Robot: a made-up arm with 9 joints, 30 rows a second.
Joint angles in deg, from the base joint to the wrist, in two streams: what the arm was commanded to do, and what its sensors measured. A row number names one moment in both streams.
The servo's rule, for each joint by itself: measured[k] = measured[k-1] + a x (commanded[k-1-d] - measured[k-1]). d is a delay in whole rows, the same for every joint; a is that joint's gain. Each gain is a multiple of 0.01, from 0.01 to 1. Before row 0 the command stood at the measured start. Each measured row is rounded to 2 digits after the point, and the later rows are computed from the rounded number. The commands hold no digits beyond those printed.
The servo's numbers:
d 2
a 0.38 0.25 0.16 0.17 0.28 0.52 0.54 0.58 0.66
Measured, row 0:
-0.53, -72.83, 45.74, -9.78, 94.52, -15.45, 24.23, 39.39, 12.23
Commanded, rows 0 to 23:
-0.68, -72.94, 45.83, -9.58, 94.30, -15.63, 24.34, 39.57, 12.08
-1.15, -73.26, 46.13, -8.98, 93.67, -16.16, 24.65, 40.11, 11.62
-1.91, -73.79, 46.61, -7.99, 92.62, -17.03, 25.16, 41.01, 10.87
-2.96, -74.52, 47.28, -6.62, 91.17, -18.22, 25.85, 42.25, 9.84
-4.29, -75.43, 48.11, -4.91, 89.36, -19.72, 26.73, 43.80, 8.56
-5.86, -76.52, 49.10, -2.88, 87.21, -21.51, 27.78, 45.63, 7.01
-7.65, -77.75, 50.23, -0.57, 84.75, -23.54, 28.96, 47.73, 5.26
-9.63, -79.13, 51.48, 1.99, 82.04, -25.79, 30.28, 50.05, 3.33
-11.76, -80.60, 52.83, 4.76, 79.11, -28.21, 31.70, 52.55, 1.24
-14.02, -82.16, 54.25, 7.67, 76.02, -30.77, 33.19, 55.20, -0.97
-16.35, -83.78, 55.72, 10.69, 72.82, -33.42, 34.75, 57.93, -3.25
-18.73, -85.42, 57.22, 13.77, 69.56, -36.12, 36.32, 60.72, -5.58
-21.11, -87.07, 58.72, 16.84, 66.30, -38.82, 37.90, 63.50, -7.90
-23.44, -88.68, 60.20, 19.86, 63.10, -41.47, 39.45, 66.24, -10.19
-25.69, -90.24, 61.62, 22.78, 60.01, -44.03, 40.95, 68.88, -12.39
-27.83, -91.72, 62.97, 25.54, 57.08, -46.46, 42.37, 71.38, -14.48
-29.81, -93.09, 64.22, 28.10, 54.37, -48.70, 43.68, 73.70, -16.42
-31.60, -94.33, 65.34, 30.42, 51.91, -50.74, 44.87, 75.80, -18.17
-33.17, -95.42, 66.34, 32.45, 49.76, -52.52, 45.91, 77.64, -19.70
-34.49, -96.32, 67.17, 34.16, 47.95, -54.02, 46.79, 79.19, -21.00
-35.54, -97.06, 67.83, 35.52, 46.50, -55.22, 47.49, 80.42, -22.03
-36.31, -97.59, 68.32, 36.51, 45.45, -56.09, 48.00, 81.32, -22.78
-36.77, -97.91, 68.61, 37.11, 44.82, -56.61, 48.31, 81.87, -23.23
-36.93, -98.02, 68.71, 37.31, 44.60, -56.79, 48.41, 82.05, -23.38
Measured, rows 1 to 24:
-0.53, -72.83, 45.74, -9.78, 94.52, -15.45, 24.23, 39.39, 12.23
-0.53, -72.83, 45.74, -9.78, 94.52, -15.45, 24.23, 39.39, 12.23
-0.59, -72.86, 45.75, -9.75, 94.46, -15.54, 24.29, 39.49, 12.13
-0.80, -72.96, 45.81, -9.62, 94.24, -15.86, 24.48, 39.85, 11.79
-1.22, -73.17, 45.94, -9.34, 93.79, -16.47, 24.85, 40.52, 11.18
-1.88, -73.51, 46.15, -8.88, 93.06, -17.38, 25.39, 41.52, 10.30
-2.80, -73.99, 46.46, -8.21, 92.02, -18.60, 26.11, 42.84, 9.15
-3.96, -74.62, 46.88, -7.30, 90.67, -20.11, 27.01, 44.46, 7.74
-5.36, -75.40, 47.42, -6.16, 89.01, -21.89, 28.06, 46.36, 6.10
-6.98, -76.33, 48.07, -4.77, 87.06, -23.92, 29.26, 48.50, 4.27
-8.80, -77.40, 48.83, -3.15, 84.83, -26.15, 30.58, 50.85, 2.27
-10.78, -78.59, 49.70, -1.31, 82.36, -28.55, 31.99, 53.37, 0.13
-12.90, -79.89, 50.66, 0.73, 79.69, -31.08, 33.48, 56.01, -2.10
-15.12, -81.27, 51.71, 2.95, 76.85, -33.70, 35.01, 58.74, -4.40
-17.40, -82.72, 52.83, 5.31, 73.90, -36.36, 36.57, 61.50, -6.71
-19.70, -84.21, 54.01, 7.78, 70.88, -39.02, 38.13, 64.25, -9.01
-21.98, -85.72, 55.23, 10.33, 67.84, -41.63, 39.65, 66.94, -11.24
-24.20, -87.22, 56.47, 12.92, 64.83, -44.14, 41.12, 69.52, -13.38
-26.33, -88.69, 57.71, 15.50, 61.90, -46.51, 42.50, 71.94, -15.39
-28.33, -90.10, 58.93, 18.04, 59.10, -48.71, 43.78, 74.18, -17.22
-30.17, -91.43, 60.12, 20.49, 56.48, -50.69, 44.93, 76.19, -18.86
-31.81, -92.65, 61.25, 22.81, 54.09, -52.42, 45.93, 77.93, -20.27
-33.23, -93.75, 62.30, 24.97, 51.96, -53.88, 46.77, 79.37, -21.43
-34.40, -94.71, 63.26, 26.93, 50.14, -55.03, 47.43, 80.50, -22.32

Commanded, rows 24 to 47:
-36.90, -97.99, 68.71, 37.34, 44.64, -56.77, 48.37, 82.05, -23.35
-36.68, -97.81, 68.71, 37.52, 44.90, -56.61, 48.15, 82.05, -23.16
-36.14, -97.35, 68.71, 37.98, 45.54, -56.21, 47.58, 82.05, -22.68
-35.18, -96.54, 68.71, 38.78, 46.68, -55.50, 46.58, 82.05, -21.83
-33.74, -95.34, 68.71, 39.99, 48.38, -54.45, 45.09, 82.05, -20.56
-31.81, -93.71, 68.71, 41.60, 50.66, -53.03, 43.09, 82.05, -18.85
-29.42, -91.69, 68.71, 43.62, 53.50, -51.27, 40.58, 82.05, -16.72
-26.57, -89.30, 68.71, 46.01, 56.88, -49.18, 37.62, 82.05, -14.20
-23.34, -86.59, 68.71, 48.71, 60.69, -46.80, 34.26, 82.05, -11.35
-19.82, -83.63, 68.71, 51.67, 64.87, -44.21, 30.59, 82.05, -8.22
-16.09, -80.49, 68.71, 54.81, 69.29, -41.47, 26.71, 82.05, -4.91
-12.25, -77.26, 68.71, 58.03, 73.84, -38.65, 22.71, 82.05, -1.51
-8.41, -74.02, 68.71, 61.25, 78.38, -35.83, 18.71, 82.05, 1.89
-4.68, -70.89, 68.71, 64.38, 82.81, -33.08, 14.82, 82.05, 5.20
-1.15, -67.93, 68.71, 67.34, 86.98, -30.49, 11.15, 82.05, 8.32
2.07, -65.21, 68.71, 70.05, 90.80, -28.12, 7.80, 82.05, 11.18
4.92, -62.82, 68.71, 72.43, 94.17, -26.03, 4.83, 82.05, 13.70
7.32, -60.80, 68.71, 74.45, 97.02, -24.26, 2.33, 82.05, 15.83
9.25, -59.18, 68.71, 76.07, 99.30, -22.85, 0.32, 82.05, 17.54
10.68, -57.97, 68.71, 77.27, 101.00, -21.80, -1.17, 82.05, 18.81
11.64, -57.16, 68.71, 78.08, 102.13, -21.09, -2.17, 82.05, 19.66
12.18, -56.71, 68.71, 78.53, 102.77, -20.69, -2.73, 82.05, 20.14
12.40, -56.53, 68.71, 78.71, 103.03, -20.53, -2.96, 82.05, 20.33
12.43, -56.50, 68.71, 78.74, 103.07, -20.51, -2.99, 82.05, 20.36
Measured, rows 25 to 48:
-35.30, -95.51, 64.12, 28.66, 48.65, -55.85, 47.91, 81.29, -22.92
-35.92, -96.14, 64.85, 30.13, 47.52, -56.34, 48.18, 81.73, -23.22
-36.29, -96.60, 65.47, 31.36, 46.71, -56.56, 48.28, 81.92, -23.31
-36.44, -96.90, 65.99, 32.41, 46.20, -56.59, 48.21, 82.00, -23.21
-36.33, -97.01, 66.43, 33.36, 46.02, -56.39, 47.87, 82.03, -22.86
-35.89, -96.89, 66.79, 34.28, 46.20, -55.93, 47.17, 82.04, -22.18
-35.07, -96.50, 67.10, 35.25, 46.81, -55.16, 46.05, 82.05, -21.11
-33.83, -95.80, 67.36, 36.33, 47.89, -54.05, 44.45, 82.05, -19.62
-32.15, -94.77, 67.58, 37.57, 49.46, -52.60, 42.36, 82.05, -17.71
-30.03, -93.40, 67.76, 39.00, 51.54, -50.82, 39.80, 82.05, -15.39
-27.49, -91.70, 67.91, 40.65, 54.10, -48.73, 36.81, 82.05, -12.72
-24.58, -89.68, 68.04, 42.52, 57.12, -46.38, 33.45, 82.05, -9.75
-21.35, -87.38, 68.15, 44.61, 60.53, -43.83, 29.81, 82.05, -6.56
-17.89, -84.85, 68.24, 46.89, 64.26, -41.14, 25.98, 82.05, -3.23
-14.29, -82.14, 68.32, 49.33, 68.21, -38.38, 22.05, 82.05, 0.15
-10.64, -79.33, 68.38, 51.89, 72.30, -35.62, 18.15, 82.05, 3.48
-7.03, -76.48, 68.43, 54.52, 76.41, -32.95, 14.37, 82.05, 6.67
-3.57, -73.66, 68.47, 57.16, 80.44, -30.44, 10.82, 82.05, 9.65
-0.34, -70.95, 68.51, 59.76, 84.28, -28.15, 7.59, 82.05, 12.32
2.57, -68.41, 68.54, 62.26, 87.85, -26.13, 4.75, 82.05, 14.64
5.11, -66.10, 68.57, 64.61, 91.06, -24.42, 2.36, 82.05, 16.55
7.23, -64.07, 68.59, 66.76, 93.84, -23.06, 0.45, 82.05, 18.04
8.91, -62.34, 68.61, 68.68, 96.16, -22.04, -0.96, 82.05, 19.11
10.15, -60.93, 68.63, 70.35, 98.01, -21.34, -1.92, 82.05, 19.79

